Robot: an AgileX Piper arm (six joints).
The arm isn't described. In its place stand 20 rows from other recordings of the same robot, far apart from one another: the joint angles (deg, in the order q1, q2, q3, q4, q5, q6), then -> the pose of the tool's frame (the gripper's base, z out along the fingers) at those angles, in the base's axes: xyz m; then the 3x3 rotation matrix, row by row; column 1 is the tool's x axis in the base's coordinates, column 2 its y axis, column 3 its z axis.
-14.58 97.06 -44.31 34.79 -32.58 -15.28 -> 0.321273, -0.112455, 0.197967; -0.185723, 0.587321, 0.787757; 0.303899, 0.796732, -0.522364; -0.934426, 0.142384, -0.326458
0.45 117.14 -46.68 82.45 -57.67 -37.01 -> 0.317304, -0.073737, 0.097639; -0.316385, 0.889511, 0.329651; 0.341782, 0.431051, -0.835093; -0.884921, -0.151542, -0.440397
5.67 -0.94 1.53 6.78 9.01 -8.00 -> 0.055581, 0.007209, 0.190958; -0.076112, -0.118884, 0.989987; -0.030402, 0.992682, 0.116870; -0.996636, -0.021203, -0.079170
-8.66 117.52 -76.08 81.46 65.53 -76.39 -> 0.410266, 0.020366, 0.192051; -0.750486, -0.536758, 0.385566; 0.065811, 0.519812, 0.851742; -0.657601, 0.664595, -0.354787
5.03 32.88 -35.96 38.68 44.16 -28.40 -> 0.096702, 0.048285, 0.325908; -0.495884, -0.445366, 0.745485; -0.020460, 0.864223, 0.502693; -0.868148, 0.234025, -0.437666
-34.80 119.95 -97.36 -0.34 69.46 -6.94 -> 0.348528, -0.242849, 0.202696; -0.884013, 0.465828, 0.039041; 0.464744, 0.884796, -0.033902; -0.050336, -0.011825, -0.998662
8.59 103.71 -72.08 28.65 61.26 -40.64 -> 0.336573, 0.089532, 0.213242; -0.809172, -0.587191, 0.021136; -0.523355, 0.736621, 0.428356; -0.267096, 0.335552, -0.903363
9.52 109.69 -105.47 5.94 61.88 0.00 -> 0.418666, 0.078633, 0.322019; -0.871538, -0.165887, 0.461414; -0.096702, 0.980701, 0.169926; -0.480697, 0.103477, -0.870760
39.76 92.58 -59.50 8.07 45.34 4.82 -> 0.231825, 0.204696, 0.218078; -0.843493, -0.513377, 0.158000; -0.465645, 0.845501, 0.261347; -0.267758, 0.146872, -0.952226
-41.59 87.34 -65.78 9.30 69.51 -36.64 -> 0.217537, -0.174651, 0.266765; -0.979301, 0.130975, 0.154324; 0.142403, 0.987643, 0.065436; -0.143846, 0.086057, -0.985851
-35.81 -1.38 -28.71 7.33 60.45 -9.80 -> -0.001264, 0.013366, 0.278476; -0.396541, 0.460063, 0.794417; 0.154386, 0.886457, -0.436302; -0.904942, -0.050364, -0.422544
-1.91 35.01 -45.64 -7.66 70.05 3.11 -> 0.078726, -0.014034, 0.332084; -0.810284, 0.113044, 0.575031; 0.035382, 0.988866, -0.144541; -0.584968, -0.096774, -0.805262
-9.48 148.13 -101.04 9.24 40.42 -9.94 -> 0.468490, -0.068625, -0.002120; -0.983378, 0.100494, 0.151222; 0.113548, 0.990282, 0.080301; -0.141682, 0.096138, -0.985233
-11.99 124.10 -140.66 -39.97 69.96 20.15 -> 0.446882, -0.151049, 0.398294; -0.622318, 0.643867, 0.445147; 0.190788, 0.676301, -0.711489; -0.759158, -0.357844, -0.543716
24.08 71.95 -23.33 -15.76 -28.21 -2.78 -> 0.207507, 0.105533, 0.221029; -0.096644, -0.569111, 0.816561; -0.356170, 0.785850, 0.505552; -0.929410, -0.241976, -0.278648
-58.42 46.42 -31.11 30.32 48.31 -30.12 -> 0.098862, -0.095317, 0.262384; -0.524720, 0.600486, 0.603395; 0.581005, 0.770676, -0.261711; -0.622175, 0.213251, -0.753274
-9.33 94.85 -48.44 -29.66 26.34 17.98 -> 0.295653, -0.068822, 0.171485; -0.920422, 0.107227, 0.375933; -0.004417, 0.958734, -0.284271; -0.390901, -0.263310, -0.881966
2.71 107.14 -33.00 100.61 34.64 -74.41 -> 0.262799, 0.063338, 0.088414; -0.918704, 0.153574, 0.363866; 0.351638, 0.737525, 0.576549; -0.179817, 0.657627, -0.731569
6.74 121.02 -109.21 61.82 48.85 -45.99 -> 0.475386, 0.117002, 0.297960; -0.623447, -0.575668, 0.529075; -0.009886, 0.682432, 0.730882; -0.781803, 0.450436, -0.431151
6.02 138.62 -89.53 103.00 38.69 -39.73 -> 0.484200, 0.106796, 0.081781; -0.757315, 0.277997, 0.590924; 0.652859, 0.344162, 0.674780; -0.015787, 0.896811, -0.442132
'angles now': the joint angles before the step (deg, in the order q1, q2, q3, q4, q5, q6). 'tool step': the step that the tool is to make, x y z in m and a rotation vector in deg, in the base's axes. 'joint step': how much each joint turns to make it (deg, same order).
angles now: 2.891 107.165 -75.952 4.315 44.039 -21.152
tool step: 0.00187 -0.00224 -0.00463 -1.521 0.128 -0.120
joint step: -0.001 0.712 0.000 -2.086 -0.552 1.088
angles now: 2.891 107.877 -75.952 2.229 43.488 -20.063
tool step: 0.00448 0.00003 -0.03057 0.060 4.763 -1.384
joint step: 0.000 4.475 0.000 -0.189 0.240 1.554
